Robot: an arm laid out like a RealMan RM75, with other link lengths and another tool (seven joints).
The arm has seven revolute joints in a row. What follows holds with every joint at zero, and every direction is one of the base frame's.
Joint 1 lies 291 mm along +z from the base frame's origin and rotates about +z.
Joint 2 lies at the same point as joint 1 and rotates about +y.
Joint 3 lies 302.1 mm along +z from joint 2 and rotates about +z.
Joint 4 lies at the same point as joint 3 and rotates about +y.
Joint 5 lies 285.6 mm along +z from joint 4 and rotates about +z.
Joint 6 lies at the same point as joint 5 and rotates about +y.
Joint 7 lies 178.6 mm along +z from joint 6 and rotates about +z.
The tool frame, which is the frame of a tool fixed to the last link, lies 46 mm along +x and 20 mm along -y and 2 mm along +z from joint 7; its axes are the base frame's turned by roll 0, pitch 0.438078 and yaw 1.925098 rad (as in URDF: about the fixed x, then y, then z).
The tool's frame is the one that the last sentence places.
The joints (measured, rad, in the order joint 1, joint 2, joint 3, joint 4, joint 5, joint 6, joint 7), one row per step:
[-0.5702 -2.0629 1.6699 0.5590 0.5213 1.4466 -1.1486]
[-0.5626 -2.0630 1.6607 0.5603 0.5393 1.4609 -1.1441]
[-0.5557 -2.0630 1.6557 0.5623 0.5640 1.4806 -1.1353]
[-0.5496 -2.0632 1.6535 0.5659 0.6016 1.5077 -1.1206]
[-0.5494 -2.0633 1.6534 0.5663 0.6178 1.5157 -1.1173]
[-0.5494 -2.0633 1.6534 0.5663 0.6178 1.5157 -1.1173]
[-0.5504 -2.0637 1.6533 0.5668 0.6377 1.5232 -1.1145]
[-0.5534 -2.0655 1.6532 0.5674 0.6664 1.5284 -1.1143]
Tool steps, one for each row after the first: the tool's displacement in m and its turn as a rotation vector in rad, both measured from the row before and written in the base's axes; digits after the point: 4 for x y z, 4 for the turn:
[-0.0022 -0.0036 0.0008 0.0033 0.0042 -0.0108]
[-0.0008 -0.0056 -0.0009 0.0010 0.0101 -0.0231]
[0.0010 -0.0084 -0.0030 -0.0016 0.0189 -0.0405]
[0.0008 -0.0027 -0.0020 -0.0040 0.0099 -0.0151]
[0.0000 0.0000 0.0000 0.0000 0.0000 0.0000]
[0.0014 -0.0028 -0.0027 -0.0058 0.0128 -0.0174]
[0.0023 -0.0031 -0.0049 -0.0113 0.0195 -0.0204]

